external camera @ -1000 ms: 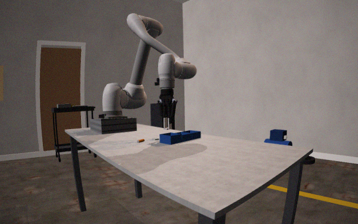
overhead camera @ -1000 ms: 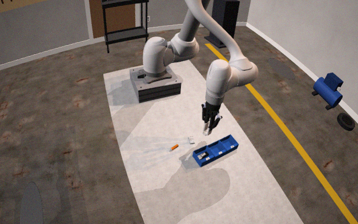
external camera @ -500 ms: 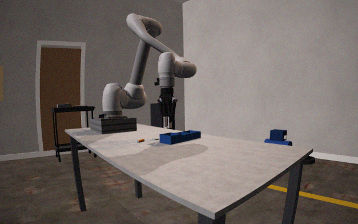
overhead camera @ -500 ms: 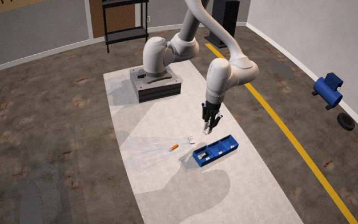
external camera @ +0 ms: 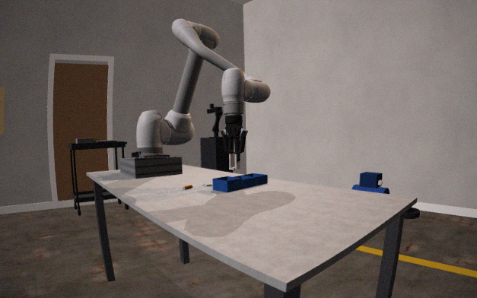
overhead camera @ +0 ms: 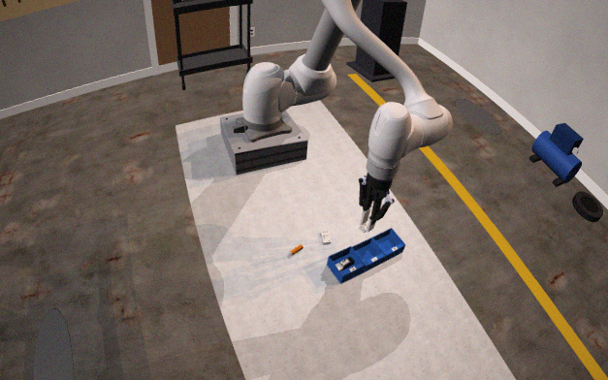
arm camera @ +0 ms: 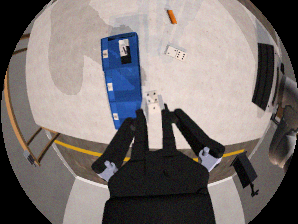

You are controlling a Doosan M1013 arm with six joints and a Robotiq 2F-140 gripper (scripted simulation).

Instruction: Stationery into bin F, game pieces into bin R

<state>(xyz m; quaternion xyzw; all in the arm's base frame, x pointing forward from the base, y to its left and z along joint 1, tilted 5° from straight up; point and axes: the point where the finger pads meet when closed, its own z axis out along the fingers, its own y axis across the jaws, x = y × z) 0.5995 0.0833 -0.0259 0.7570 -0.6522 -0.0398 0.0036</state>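
Now: hand 6 cm past the orange cylinder, 22 cm to the left of it and 9 cm above it. From my hand the other things lie so: grey-white piece (6 cm ahead, 12 cm to the right, 7 cm below); then white domino tile (3 cm below); then black piece (6 cm ahead, 12 cm to the right, 9 cm below).
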